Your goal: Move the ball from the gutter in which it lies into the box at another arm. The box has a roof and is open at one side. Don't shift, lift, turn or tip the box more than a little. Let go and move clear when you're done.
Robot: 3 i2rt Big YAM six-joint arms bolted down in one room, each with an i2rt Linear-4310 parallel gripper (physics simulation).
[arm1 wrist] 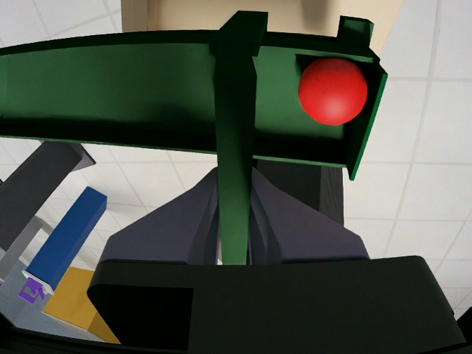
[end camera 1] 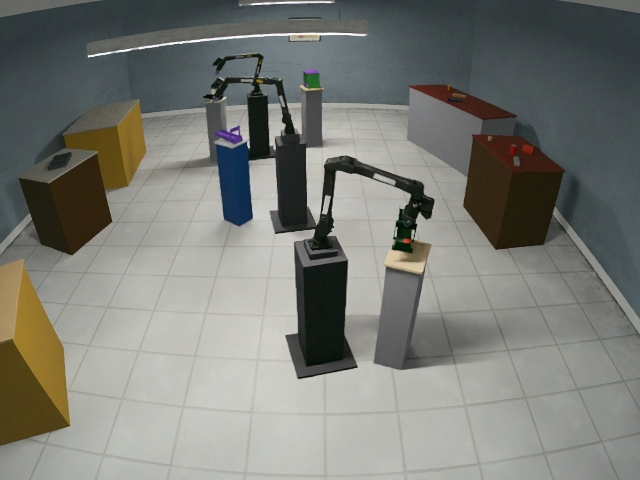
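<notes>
In the arm1 wrist view the red ball point(arm1 wrist: 332, 91) point(end camera 1: 406, 241) lies in the right end of the green gutter point(arm1 wrist: 125, 90) point(end camera 1: 402, 248), against its end wall. Arm1's gripper point(arm1 wrist: 234, 175) is shut on the gutter's upright green handle point(arm1 wrist: 234, 125). In the end camera the gutter hangs under the gripper of the front arm point(end camera 1: 407, 219) and seems a little above the pale stand top point(arm1 wrist: 280, 15) point(end camera 1: 407, 262). The green box point(end camera 1: 311, 79) with a purple roof point(end camera 1: 311, 71) stands on a far grey stand; its open side cannot be made out. The two farther arms' fingers are too small to judge.
A purple piece with a handle point(arm1 wrist: 31, 291) point(end camera 1: 229, 135) sits on the blue stand point(arm1 wrist: 67, 240) point(end camera 1: 235, 180). The middle arm's pedestal point(end camera 1: 291, 180) stands beside it, and the farthest arm's pedestal point(end camera 1: 257, 124) stands behind. Brown cabinets point(end camera 1: 511, 201) point(end camera 1: 67, 201) stand on both sides.
</notes>
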